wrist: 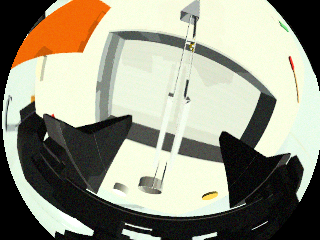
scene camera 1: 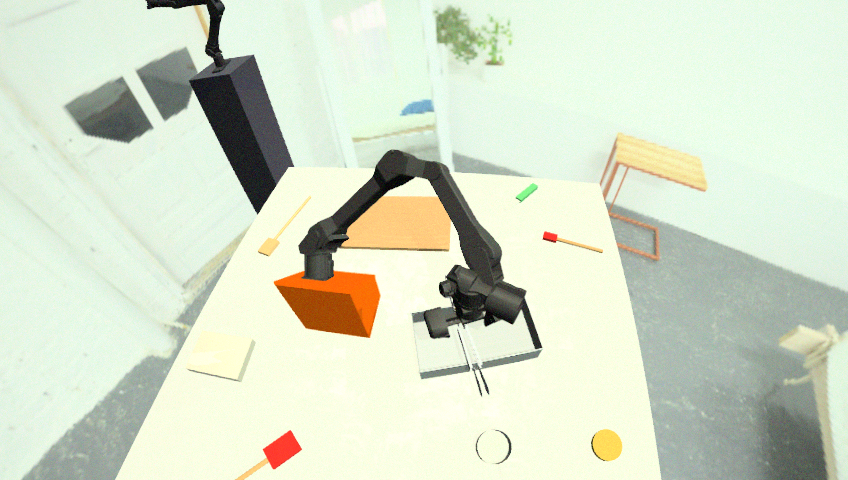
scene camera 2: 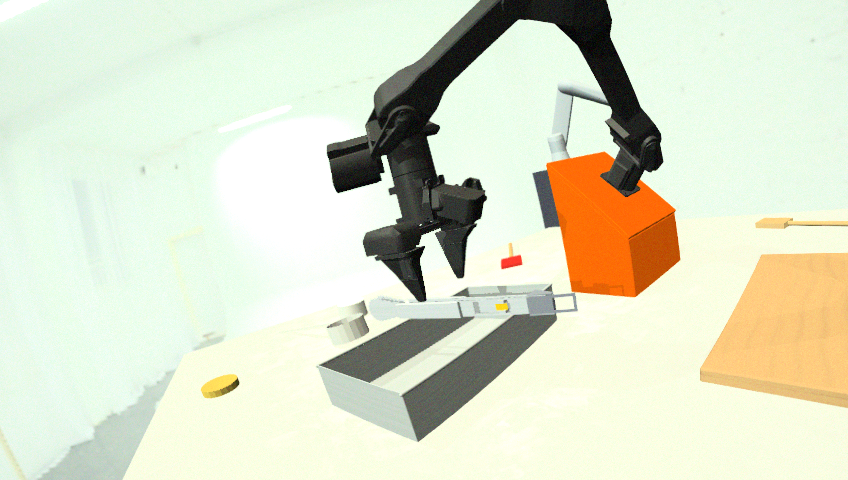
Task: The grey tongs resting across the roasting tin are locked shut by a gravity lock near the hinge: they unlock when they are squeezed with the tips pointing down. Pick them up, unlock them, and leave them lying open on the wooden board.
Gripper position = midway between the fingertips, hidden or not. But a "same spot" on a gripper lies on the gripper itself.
my gripper: wrist; scene camera 1 466, 330; scene camera 2
same spot on my gripper: (wrist: 84, 154) = (scene camera 2: 456, 235)
same spot on roasting tin: (scene camera 1: 501, 343) = (scene camera 2: 407, 384)
